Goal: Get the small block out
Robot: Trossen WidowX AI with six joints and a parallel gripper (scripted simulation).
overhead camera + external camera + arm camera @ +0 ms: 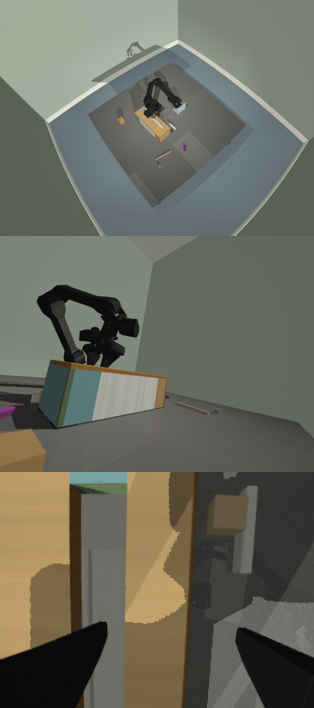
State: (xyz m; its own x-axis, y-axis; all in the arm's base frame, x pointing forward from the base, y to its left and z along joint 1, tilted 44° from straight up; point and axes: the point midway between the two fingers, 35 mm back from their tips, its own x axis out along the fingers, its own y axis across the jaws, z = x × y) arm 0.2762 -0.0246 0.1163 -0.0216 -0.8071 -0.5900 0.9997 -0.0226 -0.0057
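Now: the tan block 60 mm behind my gripper tip, 100 mm to the right of it and 90 mm below it. From my gripper tip the other things lie so: thin wooden stick 210 mm ahead, 380 mm to the left, 100 mm below; then magenta piece 20 mm ahead, 190 mm to the right, 100 mm below; then box 30 mm ahead, 70 mm to the left, 50 mm below.
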